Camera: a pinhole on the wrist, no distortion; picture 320 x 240 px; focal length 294.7 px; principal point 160.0 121.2 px. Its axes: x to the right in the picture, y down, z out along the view. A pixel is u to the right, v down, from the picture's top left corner.
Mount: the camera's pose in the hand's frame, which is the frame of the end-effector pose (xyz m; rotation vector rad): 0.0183 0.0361 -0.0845 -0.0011 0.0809 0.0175
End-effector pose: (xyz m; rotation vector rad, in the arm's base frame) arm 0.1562 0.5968 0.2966 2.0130 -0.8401 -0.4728
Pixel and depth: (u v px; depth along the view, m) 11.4 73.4 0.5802
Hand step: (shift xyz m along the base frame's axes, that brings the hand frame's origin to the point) -0.4468 -0.1172 -0.3299
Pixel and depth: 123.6 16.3 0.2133
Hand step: -0.0563 -0.0682 -0.1042
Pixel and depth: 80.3 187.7 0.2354
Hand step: -0.1466 -0.1053 -0.0094
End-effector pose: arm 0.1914 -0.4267 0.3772 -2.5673 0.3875 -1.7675
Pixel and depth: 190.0 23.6 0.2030
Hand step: 0.1320 0.0020 0.0136
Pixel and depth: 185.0 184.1 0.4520
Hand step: 0.3376 -0.1986 -0.0677
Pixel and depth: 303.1 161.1 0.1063
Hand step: 0.0318 -0.0682 0.0583
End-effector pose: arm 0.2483 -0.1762 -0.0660 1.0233 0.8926 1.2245
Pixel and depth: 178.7 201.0 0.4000
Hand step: 0.2600 0.0389 0.2345
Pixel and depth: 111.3 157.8 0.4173
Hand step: 0.2885 -0.0577 0.1870
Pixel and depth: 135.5 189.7 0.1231
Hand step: 0.0195 0.0151 0.0736
